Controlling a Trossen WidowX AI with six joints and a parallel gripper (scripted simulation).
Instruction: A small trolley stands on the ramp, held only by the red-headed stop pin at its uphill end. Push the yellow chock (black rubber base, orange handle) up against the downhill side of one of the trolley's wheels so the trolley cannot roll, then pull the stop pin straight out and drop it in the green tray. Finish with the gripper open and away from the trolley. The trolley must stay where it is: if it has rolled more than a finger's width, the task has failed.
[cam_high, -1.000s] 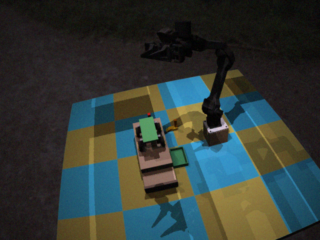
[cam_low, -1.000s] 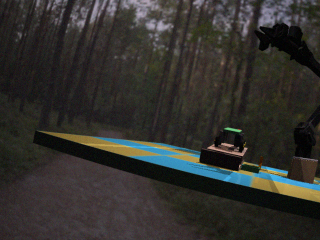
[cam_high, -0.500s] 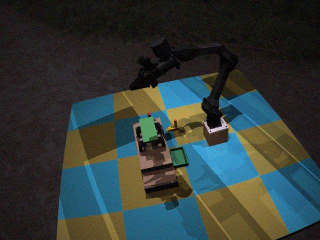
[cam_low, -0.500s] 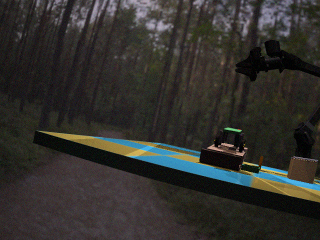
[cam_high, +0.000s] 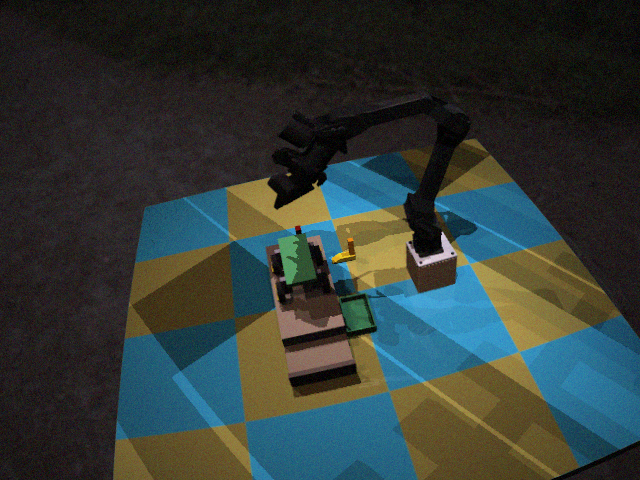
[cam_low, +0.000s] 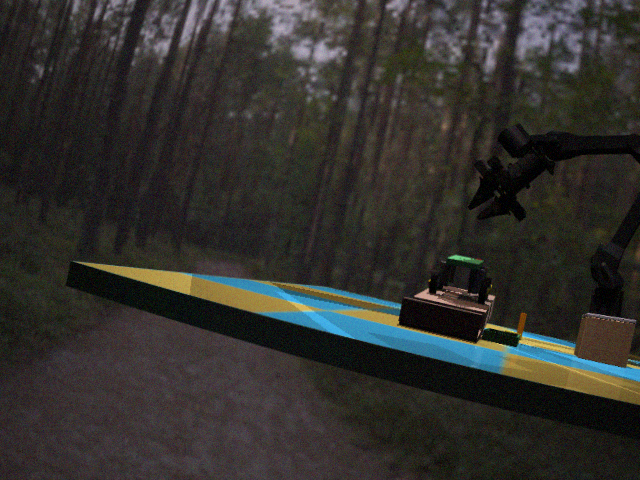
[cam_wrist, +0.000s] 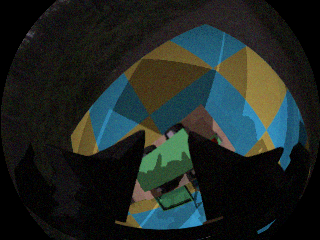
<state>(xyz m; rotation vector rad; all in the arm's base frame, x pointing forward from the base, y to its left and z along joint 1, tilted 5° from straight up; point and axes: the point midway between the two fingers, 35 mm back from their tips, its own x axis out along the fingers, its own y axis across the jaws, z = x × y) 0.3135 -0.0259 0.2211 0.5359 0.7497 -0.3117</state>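
Right now the yellow chock is 250 mm below my gripper tip, 140 mm behind it and 80 mm to the right of it. Also, from my gripper tip: red-headed stop pin: 140 mm below, 50 mm to the right, 30 mm behind; then green tray: 280 mm below, 140 mm to the left, 140 mm behind; then trolley: 160 mm below, 50 mm to the left, 20 mm behind.
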